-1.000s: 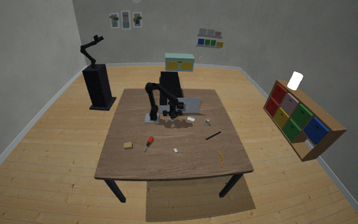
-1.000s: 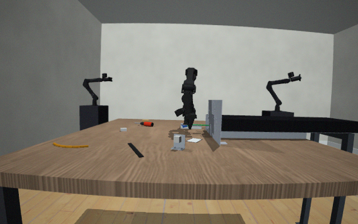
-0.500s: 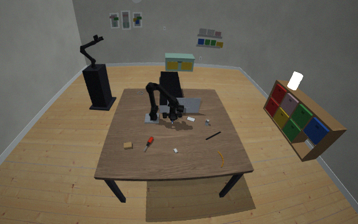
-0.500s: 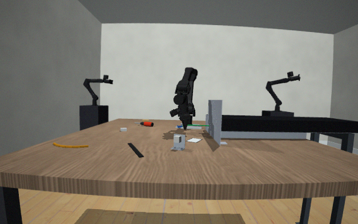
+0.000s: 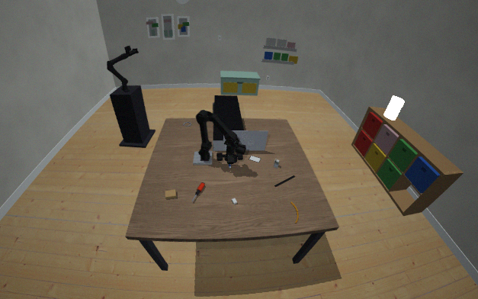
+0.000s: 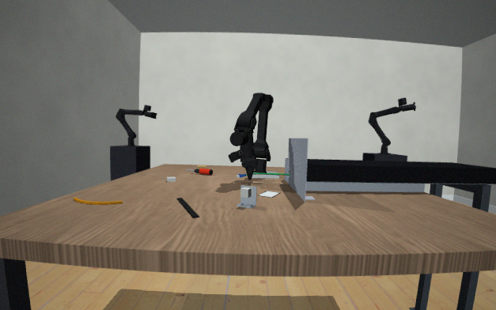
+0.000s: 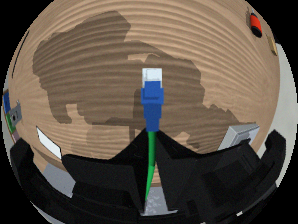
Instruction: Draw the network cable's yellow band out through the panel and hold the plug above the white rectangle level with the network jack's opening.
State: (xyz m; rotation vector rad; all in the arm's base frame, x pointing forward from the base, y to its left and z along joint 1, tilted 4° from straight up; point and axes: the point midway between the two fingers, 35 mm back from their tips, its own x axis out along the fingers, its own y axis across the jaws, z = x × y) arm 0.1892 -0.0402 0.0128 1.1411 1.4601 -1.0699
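My gripper is now 200 mm short of the white rectangle, 90 mm to the right of it and 50 mm above it. The rest, counted from my hand: blue plug: 30 mm to the right, 20 mm below, 10 mm ahead; small white block: 340 mm to the right, 50 mm ahead, 40 mm below; grey upright panel: 190 mm to the left, 150 mm ahead, 50 mm above.
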